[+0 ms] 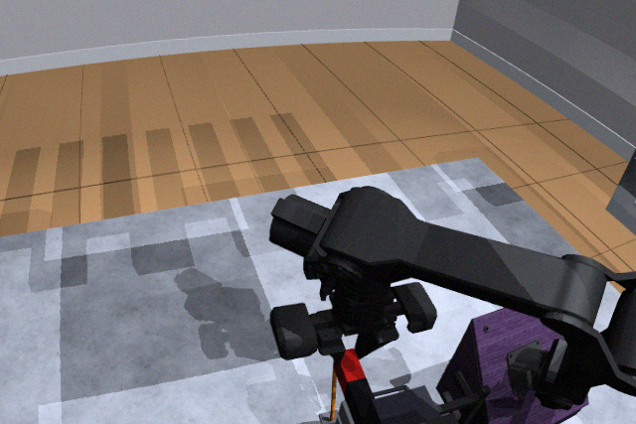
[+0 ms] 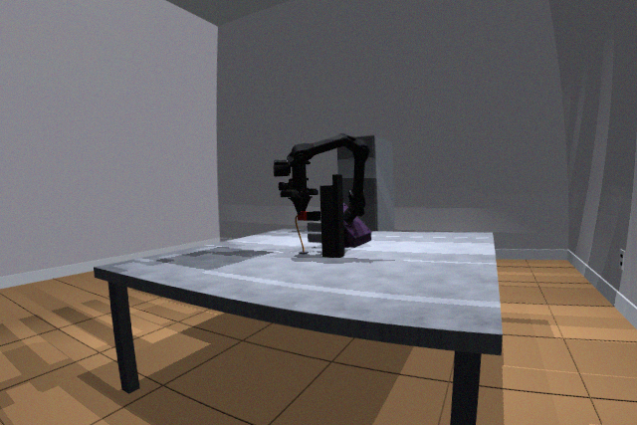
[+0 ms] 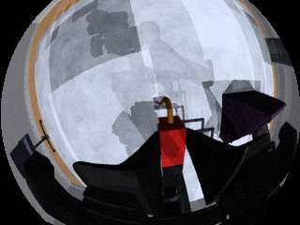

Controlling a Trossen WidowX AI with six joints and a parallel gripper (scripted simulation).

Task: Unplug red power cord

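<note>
Right now the red plug is 30 mm to the left of my gripper tip.
</note>
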